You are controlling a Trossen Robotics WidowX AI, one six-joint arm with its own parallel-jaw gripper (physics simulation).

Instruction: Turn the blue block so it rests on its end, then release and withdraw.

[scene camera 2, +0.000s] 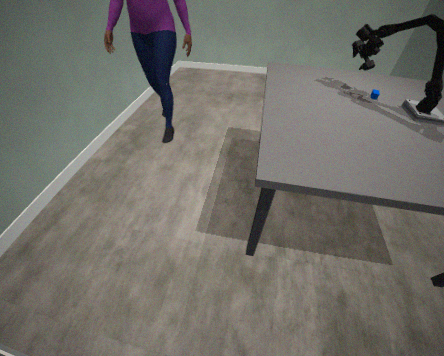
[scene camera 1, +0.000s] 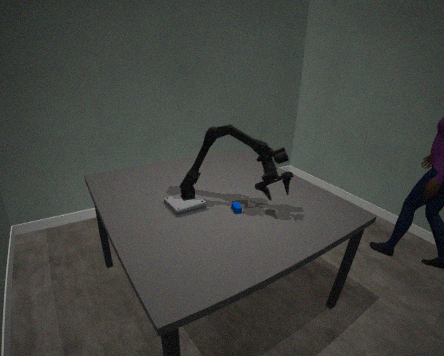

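A small blue block (scene camera 1: 236, 207) (scene camera 2: 375, 94) sits on the grey table (scene camera 1: 215, 260) (scene camera 2: 320, 145), in front of the arm's base. It looks low and lying on a long side in the scene camera 1 view, with its long side running roughly toward that camera; it is small, so its pose is hard to tell in the scene camera 2 view. My gripper (scene camera 1: 278, 196) (scene camera 2: 361, 59) is open and empty, fingers spread and pointing down. It hangs above the table, farther out from the base than the block and clear of it.
The arm's white base plate (scene camera 1: 185, 205) (scene camera 2: 414, 110) is on the table, on the opposite side of the block from the gripper. The arm arches high over the block. A person in a purple top (scene camera 1: 440, 152) (scene camera 2: 151, 17) is on the floor beyond the table's edge.
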